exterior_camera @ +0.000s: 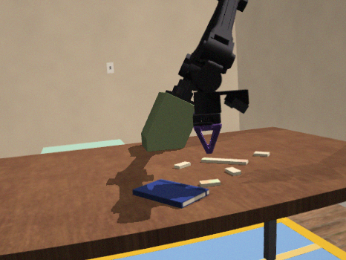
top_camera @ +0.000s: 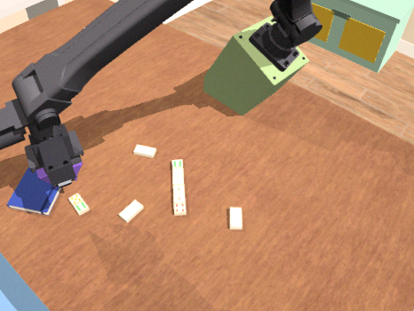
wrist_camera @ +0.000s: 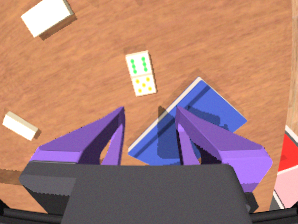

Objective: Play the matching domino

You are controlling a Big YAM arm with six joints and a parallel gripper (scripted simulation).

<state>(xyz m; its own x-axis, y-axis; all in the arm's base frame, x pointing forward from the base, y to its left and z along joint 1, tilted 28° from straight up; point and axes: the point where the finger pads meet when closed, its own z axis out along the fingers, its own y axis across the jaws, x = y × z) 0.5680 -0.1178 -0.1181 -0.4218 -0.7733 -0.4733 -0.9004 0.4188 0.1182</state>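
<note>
The book is 110 mm to the right of my hand, 90 mm below it and 10 mm ahead of it.
</note>
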